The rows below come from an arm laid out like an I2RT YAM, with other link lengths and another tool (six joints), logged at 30 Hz.
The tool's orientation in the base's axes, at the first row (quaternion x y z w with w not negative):
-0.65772, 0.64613, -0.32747, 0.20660
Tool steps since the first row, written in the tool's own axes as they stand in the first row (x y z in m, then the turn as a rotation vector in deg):
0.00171, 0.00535, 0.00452, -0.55, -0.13, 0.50
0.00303, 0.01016, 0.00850, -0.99, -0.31, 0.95
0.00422, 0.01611, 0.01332, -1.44, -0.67, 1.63
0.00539, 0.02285, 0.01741, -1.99, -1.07, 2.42
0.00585, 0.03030, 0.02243, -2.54, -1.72, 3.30
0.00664, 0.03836, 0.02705, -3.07, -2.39, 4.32
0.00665, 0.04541, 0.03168, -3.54, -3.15, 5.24
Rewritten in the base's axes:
-0.00075, -0.00280, -0.00660, 0.47, 0.48, -0.35
-0.00148, -0.00508, -0.01252, 0.93, 0.86, -0.61
-0.00243, -0.00746, -0.01983, 1.69, 1.23, -0.91
-0.00445, -0.00977, -0.02719, 2.55, 1.68, -1.28
-0.00629, -0.01157, -0.03580, 3.66, 2.14, -1.53
-0.00887, -0.01369, -0.04451, 4.87, 2.56, -1.87
-0.01068, -0.01497, -0.05265, 6.08, 2.95, -2.06

